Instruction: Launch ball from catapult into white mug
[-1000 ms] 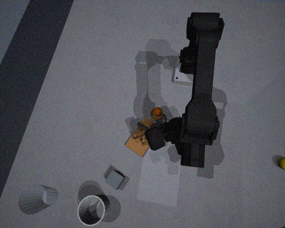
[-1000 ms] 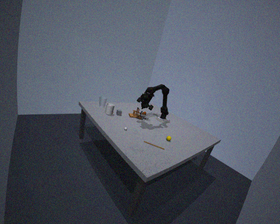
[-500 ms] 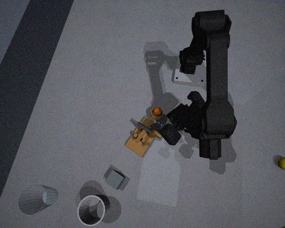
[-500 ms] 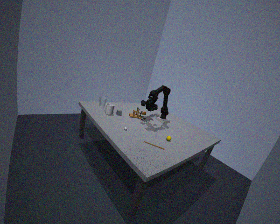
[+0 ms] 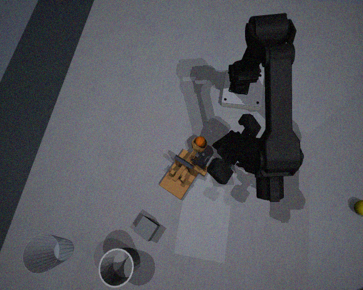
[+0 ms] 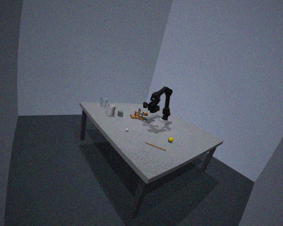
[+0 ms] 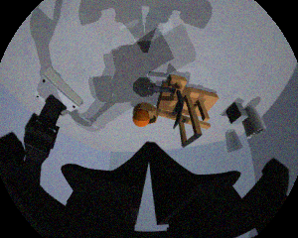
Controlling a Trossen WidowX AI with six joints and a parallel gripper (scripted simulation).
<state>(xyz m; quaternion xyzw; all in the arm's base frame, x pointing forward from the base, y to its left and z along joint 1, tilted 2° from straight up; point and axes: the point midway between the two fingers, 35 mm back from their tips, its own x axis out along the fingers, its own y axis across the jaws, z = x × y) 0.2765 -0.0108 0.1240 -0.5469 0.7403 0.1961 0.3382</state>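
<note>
Now: gripper tip 60 mm above the orange ball, 40 mm to the left of it and 30 mm past it. Also, from my gripper tip: grey cube: 260 mm ahead, 130 mm to the right, 100 mm below; then white mug: 370 mm ahead, 170 mm to the right, 100 mm below; then wooden catapult: 70 mm below, 40 mm to the right, 40 mm ahead.
</note>
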